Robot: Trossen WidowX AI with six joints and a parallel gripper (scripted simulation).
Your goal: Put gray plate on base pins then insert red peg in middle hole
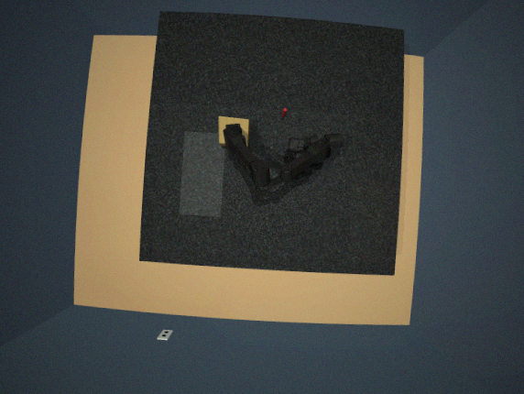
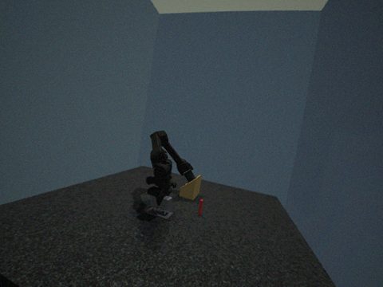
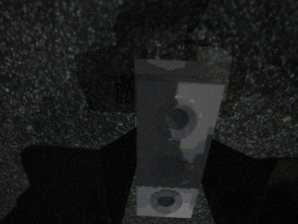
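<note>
Now: the red peg 190 mm to the left of my gripper tip, 90 mm behind it and 10 mm below it. The rest, counted from my gripper tip: gray plate (30 mm above).
</note>
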